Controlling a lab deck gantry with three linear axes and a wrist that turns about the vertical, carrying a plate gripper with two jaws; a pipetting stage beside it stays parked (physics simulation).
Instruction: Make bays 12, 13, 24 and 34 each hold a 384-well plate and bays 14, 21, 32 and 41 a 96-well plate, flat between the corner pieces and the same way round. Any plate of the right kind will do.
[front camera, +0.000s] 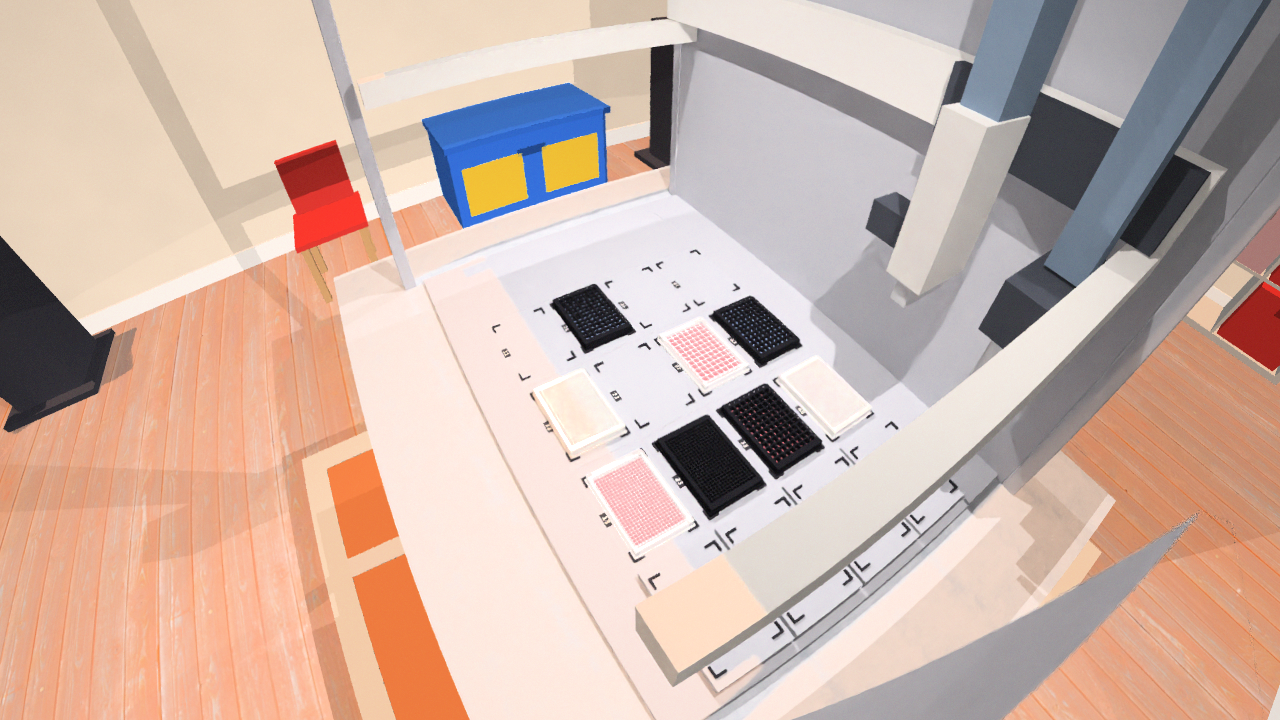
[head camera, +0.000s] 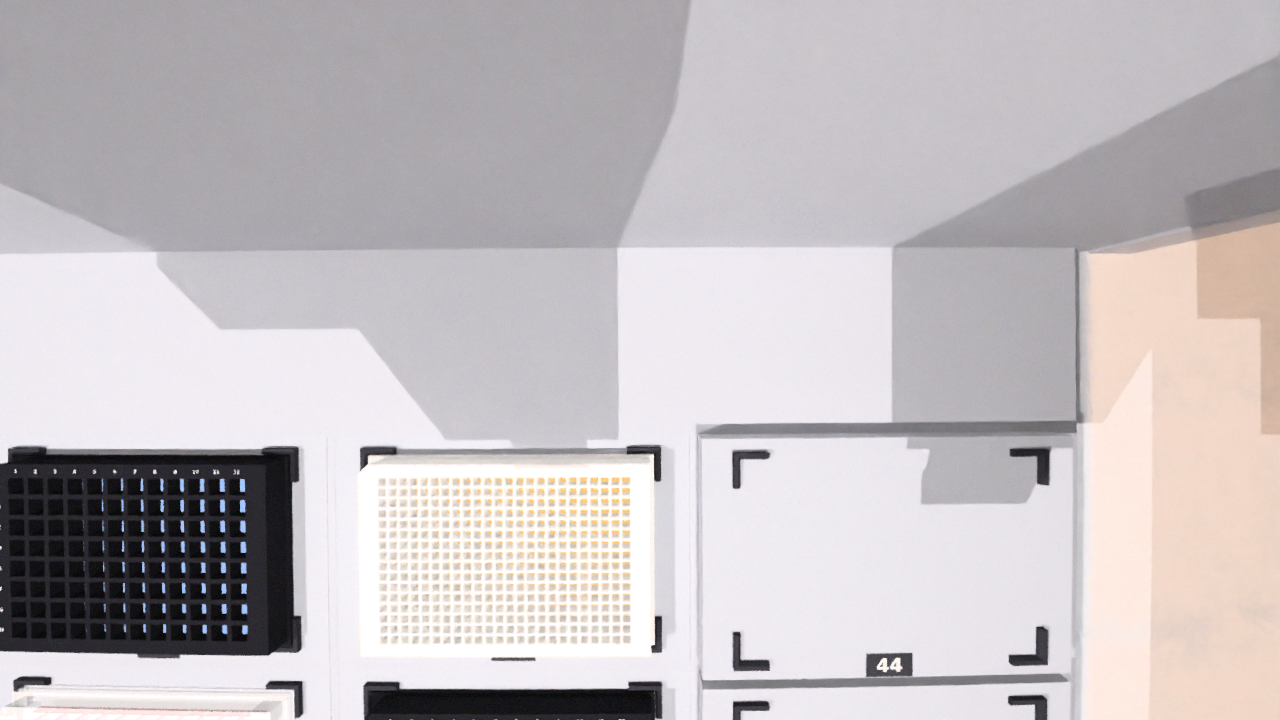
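Pixels of known places: robot's base, origin of its link: (front camera: 494, 328).
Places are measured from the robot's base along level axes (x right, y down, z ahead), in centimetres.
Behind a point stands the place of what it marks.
Note:
In the front view, black 96-well plates lie in bay 12 (front camera: 590, 316) {x -14.4, y -1.4, z 7.3 cm}, bay 24 (front camera: 756, 329) {x -35.7, y -1.4, z 23.7 cm} (head camera: 129, 555) {x -36.6, y -1.4, z 22.9 cm} and bay 33 (front camera: 770, 428) {x -25.5, y -0.5, z 39.3 cm} (head camera: 514, 705) {x -29.8, y -0.9, z 39.4 cm}. A pink-filled 96-well plate (front camera: 704, 353) {x -25.3, y -1.4, z 23.6 cm} (head camera: 152, 707) {x -29.8, y -1.2, z 23.6 cm} lies in bay 23. A white 384-well plate (front camera: 823, 394) {x -35.8, y -1.3, z 39.4 cm} (head camera: 505, 559) {x -36.5, y -1.4, z 39.3 cm} lies in bay 34. A black 384-well plate (front camera: 709, 464) {x -14.5, y -1.4, z 39.8 cm} lies in bay 32, a pink-filled 384-well plate (front camera: 639, 503) {x -4.1, y -1.1, z 39.8 cm} in bay 31. A cream plate (front camera: 579, 411) {x -4.2, y -1.4, z 23.6 cm} lies in bay 21; its wells cannot be made out. Bays 11, 13, 14, 22 and 44 hold no plate. My gripper's jaws do not show in either view.
A front beam (front camera: 895, 465) {x -4.6, y -40.0, z 61.8 cm} crosses over the near bays in the front view and hides part of them. Two blue columns (front camera: 1015, 53) (front camera: 1154, 134) hang at the right beside the grey back wall (front camera: 778, 161) {x -50.0, y -21.2, z 8.7 cm}. Bay 44's label (head camera: 888, 664) {x -31.8, y -1.5, z 55.6 cm} shows in the head view.

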